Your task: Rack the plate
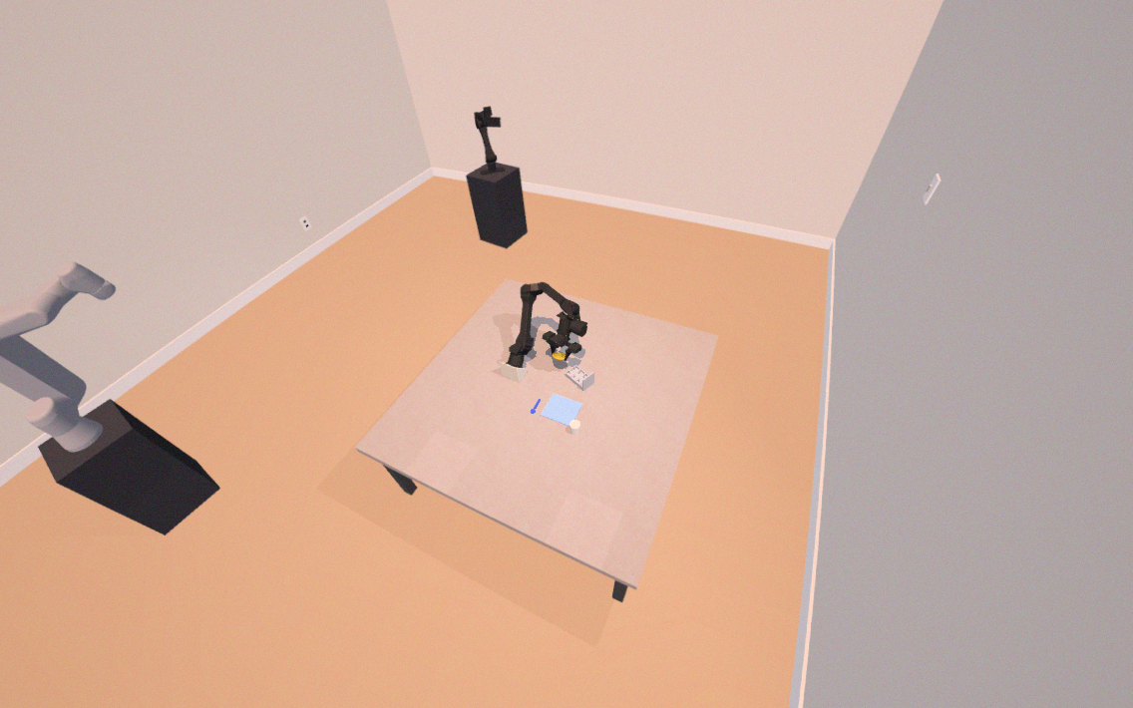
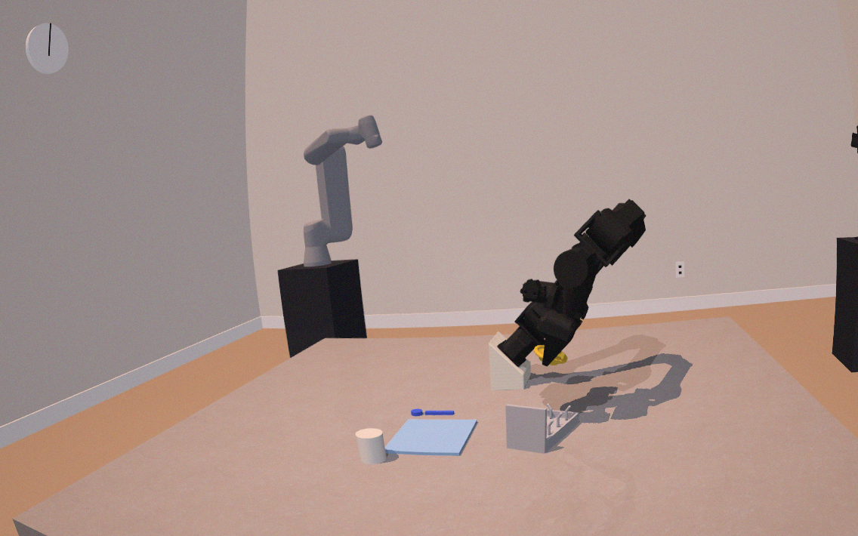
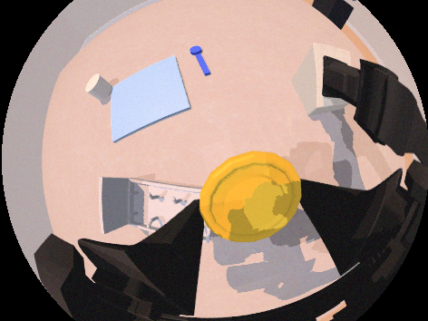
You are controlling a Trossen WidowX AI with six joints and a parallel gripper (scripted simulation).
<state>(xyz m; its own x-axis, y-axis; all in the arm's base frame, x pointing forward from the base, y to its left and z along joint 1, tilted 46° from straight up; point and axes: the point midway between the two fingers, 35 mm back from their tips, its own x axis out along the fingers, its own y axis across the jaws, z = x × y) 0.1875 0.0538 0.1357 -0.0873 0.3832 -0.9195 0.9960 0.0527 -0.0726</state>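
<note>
Right now my gripper tip is 10 cm short of the grey dish rack, 1 cm to the right of it and 8 cm above it. From my gripper tip the other things lie so: blue spoon 2 cm ahead, 23 cm to the right, 10 cm below; yellow plate 1 cm above; white cup 24 cm ahead, 24 cm to the right, 8 cm below.
</note>
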